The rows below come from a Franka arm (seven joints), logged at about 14 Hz.
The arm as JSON. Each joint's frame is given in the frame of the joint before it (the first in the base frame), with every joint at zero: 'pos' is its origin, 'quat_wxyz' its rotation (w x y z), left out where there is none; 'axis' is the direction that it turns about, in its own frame. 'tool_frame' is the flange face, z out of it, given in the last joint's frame.
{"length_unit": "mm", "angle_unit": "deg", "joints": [
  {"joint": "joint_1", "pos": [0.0, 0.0, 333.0], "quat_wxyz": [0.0, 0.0, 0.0, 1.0], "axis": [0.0, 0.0, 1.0]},
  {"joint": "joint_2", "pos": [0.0, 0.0, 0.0], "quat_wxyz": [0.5, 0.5, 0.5, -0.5], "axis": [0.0, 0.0, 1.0]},
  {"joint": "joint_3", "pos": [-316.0, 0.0, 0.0], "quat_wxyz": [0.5, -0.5, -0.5, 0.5], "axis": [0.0, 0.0, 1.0]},
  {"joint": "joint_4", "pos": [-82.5, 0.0, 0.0], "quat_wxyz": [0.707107, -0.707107, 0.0, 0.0], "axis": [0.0, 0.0, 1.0]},
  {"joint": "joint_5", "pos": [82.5, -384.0, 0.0], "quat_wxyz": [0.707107, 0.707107, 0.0, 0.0], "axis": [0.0, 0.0, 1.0]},
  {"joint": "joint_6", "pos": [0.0, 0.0, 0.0], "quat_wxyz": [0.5, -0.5, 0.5, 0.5], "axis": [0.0, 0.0, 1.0]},
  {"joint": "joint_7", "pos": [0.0, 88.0, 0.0], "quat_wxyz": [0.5, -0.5, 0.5, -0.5], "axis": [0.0, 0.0, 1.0]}
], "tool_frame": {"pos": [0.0, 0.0, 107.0], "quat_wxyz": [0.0, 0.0, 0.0, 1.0]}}
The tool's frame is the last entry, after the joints.
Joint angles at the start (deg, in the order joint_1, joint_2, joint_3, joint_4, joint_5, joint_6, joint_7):
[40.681 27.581 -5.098 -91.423 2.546 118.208 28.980]
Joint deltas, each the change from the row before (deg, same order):
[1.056 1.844 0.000 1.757 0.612 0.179 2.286]
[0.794 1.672 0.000 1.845 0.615 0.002 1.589]
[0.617 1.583 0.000 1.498 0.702 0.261 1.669]
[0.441 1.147 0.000 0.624 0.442 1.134 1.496]
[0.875 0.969 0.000 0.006 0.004 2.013 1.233]
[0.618 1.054 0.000 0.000 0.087 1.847 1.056]
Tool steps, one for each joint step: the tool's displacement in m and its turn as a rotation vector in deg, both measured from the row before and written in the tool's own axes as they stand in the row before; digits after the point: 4 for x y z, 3 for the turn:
[-0.0005 -0.0158 0.0074 0.378 -0.106 1.447]
[0.0003 -0.0131 0.0053 0.440 -0.070 1.004]
[0.0003 -0.0108 0.0068 0.504 -0.129 1.319]
[0.0001 -0.0073 0.0074 0.579 0.333 1.252]
[-0.0039 -0.0102 0.0091 0.542 0.888 0.382]
[-0.0026 -0.0073 0.0104 0.457 0.640 0.506]

